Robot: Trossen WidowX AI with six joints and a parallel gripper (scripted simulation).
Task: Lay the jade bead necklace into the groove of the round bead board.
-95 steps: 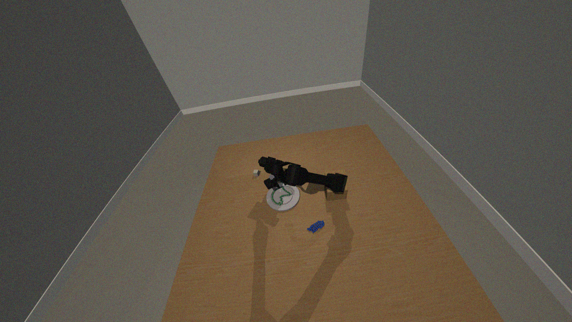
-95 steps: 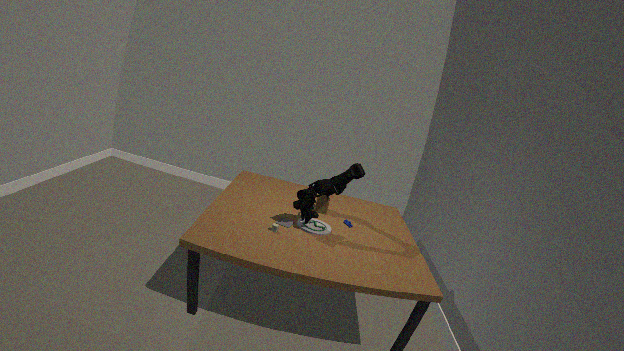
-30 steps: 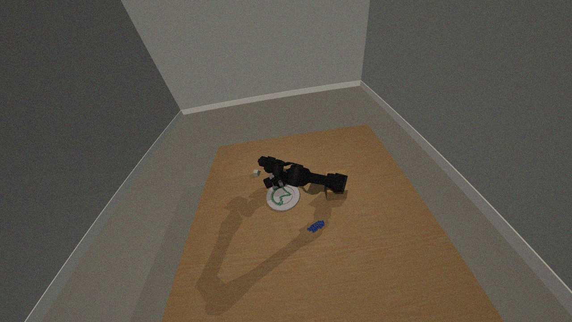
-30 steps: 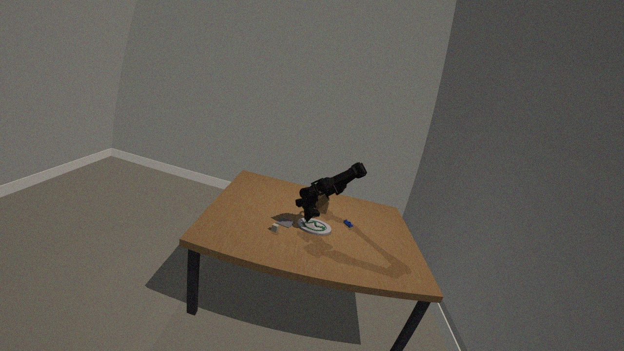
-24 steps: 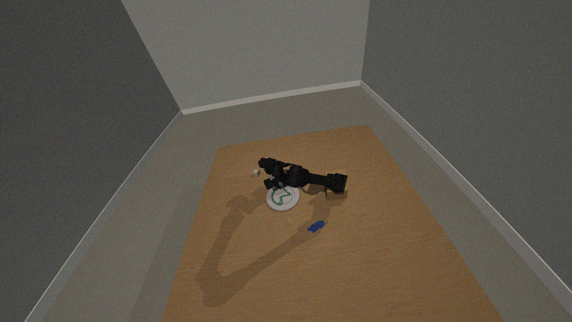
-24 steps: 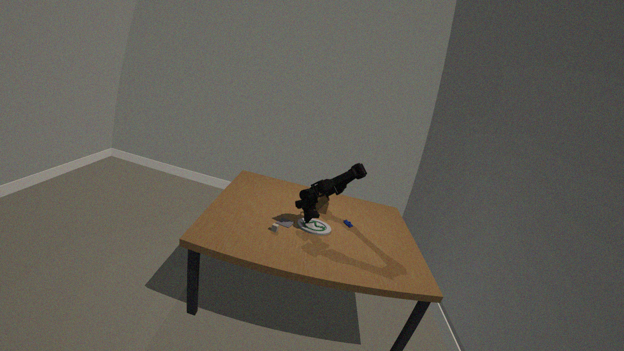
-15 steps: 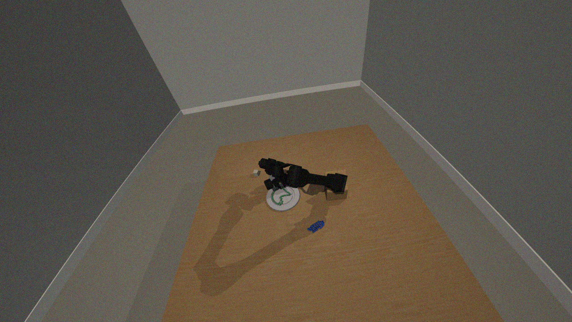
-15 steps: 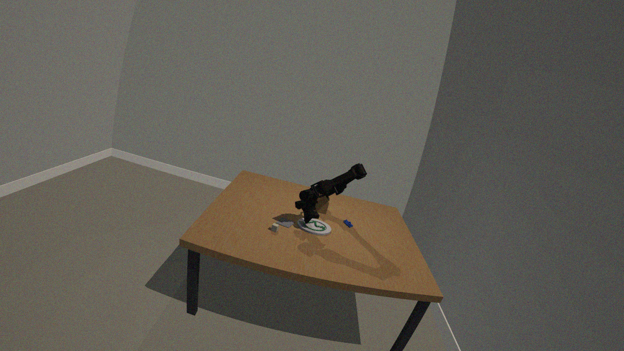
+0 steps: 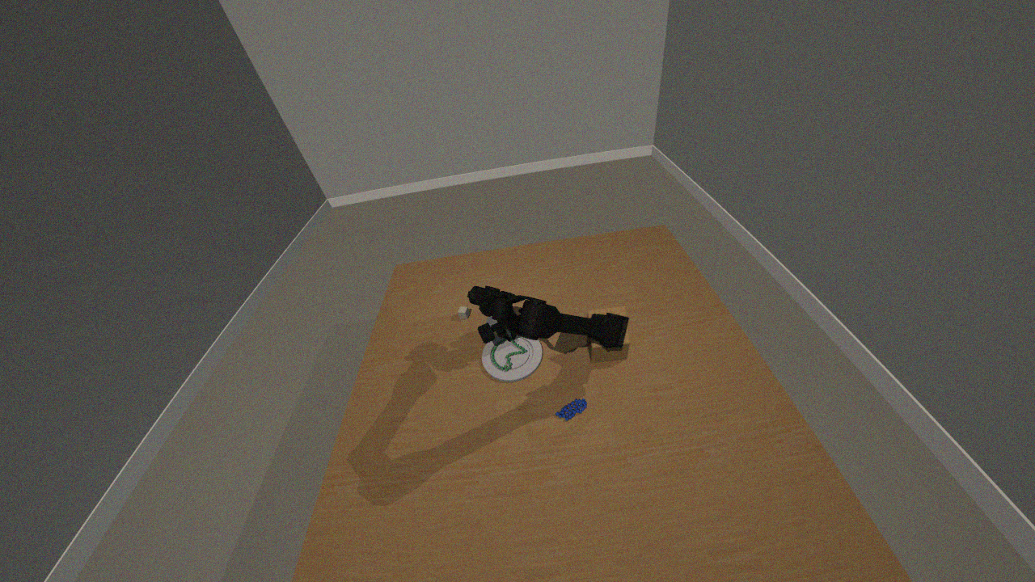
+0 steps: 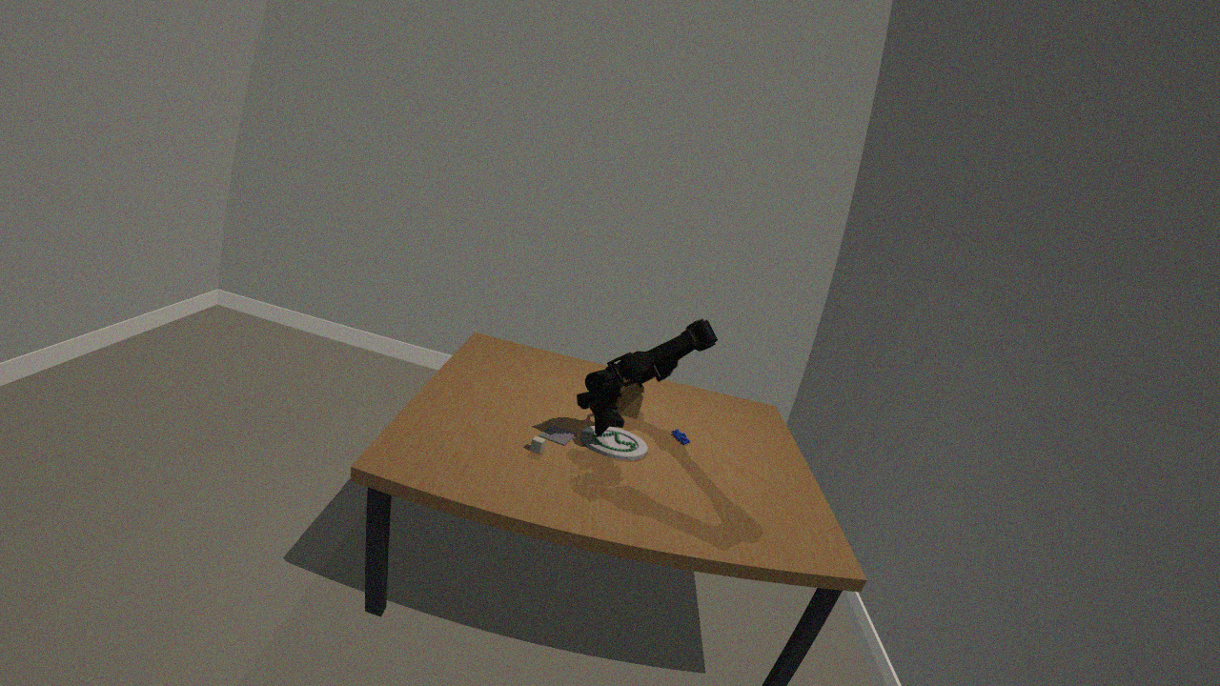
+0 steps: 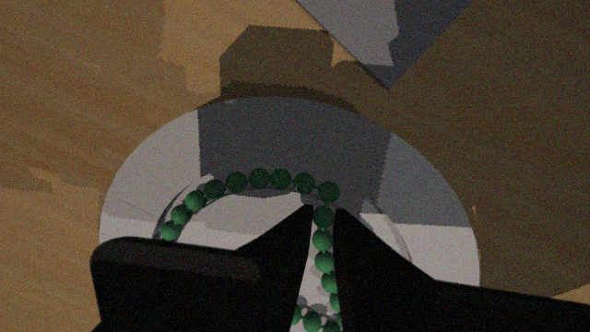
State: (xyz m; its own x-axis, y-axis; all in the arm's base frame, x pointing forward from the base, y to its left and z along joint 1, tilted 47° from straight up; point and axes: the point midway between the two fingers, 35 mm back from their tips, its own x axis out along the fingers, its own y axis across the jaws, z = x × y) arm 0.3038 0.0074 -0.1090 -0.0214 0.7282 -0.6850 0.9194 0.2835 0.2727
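My gripper tip is now 5 cm to the right of the round bead board and 1 cm above it. The rest, counted from my gripper tip: pale block (18 cm ahead, 15 cm to the right); flat grey plate (4 cm ahead, 11 cm to the right, 1 cm below).
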